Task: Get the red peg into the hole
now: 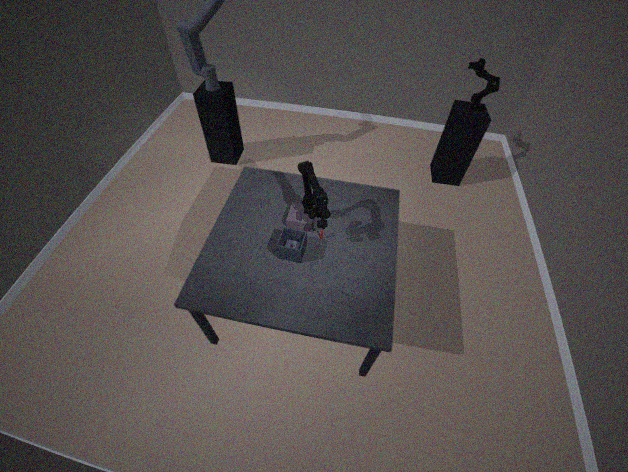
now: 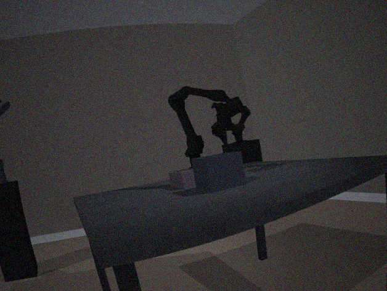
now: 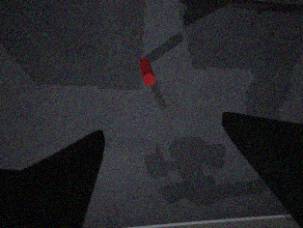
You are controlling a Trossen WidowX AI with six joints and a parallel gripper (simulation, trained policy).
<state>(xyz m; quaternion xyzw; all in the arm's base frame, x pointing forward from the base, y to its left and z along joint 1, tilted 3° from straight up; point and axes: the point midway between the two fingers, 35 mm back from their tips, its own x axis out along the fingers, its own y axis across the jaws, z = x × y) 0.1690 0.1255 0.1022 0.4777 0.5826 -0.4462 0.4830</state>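
Now: gripper tip 120 mm above the red peg and 10 mm to the left of it. The rest, counted from my gripper tip: plate (190 mm to the right, 140 mm ahead, 110 mm below).
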